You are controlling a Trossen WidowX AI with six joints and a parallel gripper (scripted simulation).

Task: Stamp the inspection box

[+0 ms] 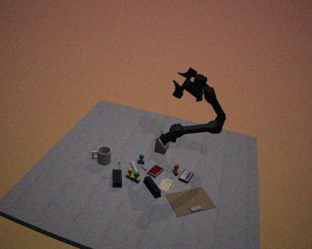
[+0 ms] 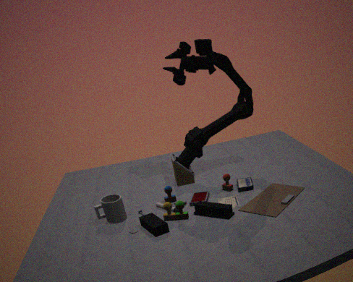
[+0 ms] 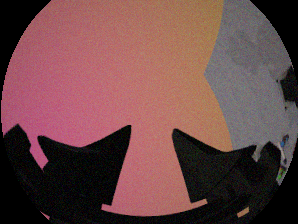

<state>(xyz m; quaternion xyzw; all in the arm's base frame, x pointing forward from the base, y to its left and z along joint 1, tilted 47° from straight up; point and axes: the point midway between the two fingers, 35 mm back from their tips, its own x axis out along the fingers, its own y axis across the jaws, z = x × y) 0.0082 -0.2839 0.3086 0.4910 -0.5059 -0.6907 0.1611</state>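
Right now the green-knobbed stamp is 48 cm below my gripper tip, 42 cm ahead of it and 2 cm to the right of it. Also, from my gripper tip: blue-knobbed stamp: 48 cm below, 25 cm ahead, 6 cm to the right; red ink pad: 49 cm below, 29 cm ahead, 5 cm to the left; blue-and-white box: 48 cm below, 24 cm ahead, 23 cm to the left.
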